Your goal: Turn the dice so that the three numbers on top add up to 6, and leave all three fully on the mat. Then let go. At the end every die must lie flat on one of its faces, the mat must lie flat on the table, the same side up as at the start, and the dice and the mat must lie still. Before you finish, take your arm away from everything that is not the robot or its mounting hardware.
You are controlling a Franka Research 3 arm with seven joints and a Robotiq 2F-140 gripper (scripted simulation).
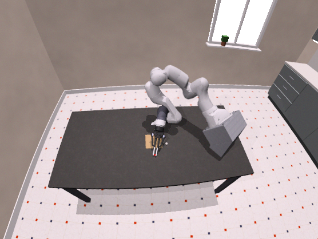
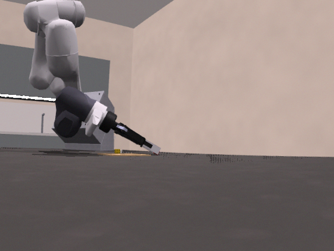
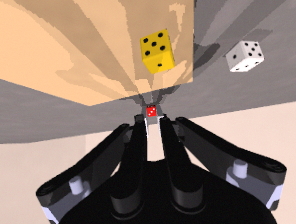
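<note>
Right now the yellow die is 10 cm to the right of my hand, 7 cm behind it and 2 cm below it. From my hand the other things lie so: tan mat (11 cm to the right, 3 cm below, 3 cm behind); then red die (2 cm to the left, 2 cm below, 1 cm ahead); then white die (12 cm behind, 5 cm to the right, 2 cm below).
</note>
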